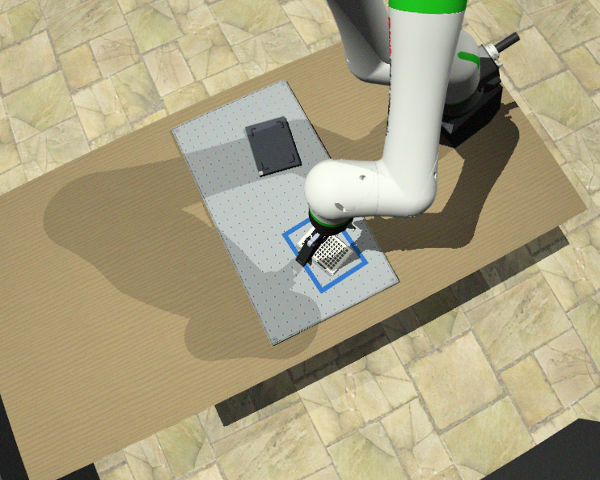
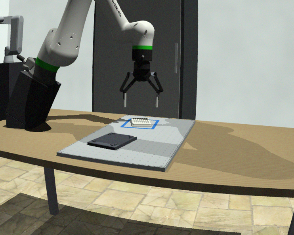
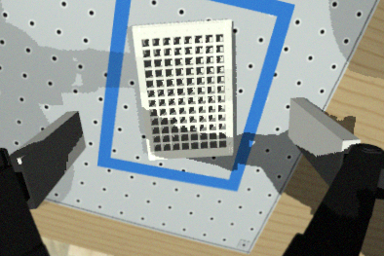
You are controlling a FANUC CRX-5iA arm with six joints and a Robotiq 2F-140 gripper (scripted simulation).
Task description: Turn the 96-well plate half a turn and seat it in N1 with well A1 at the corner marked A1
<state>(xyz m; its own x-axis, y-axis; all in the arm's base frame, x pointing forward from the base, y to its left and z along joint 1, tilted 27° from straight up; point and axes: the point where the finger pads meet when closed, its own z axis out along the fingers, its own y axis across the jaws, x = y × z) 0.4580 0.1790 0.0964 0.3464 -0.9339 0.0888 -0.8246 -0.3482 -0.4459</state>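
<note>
Right now the white 96-well plate is 80 mm below my hand. Also, from my hand: dark plate nest N1 (340 mm to the right, 80 mm below); then A1 label (270 mm to the right, 80 mm below, 70 mm ahead).
</note>
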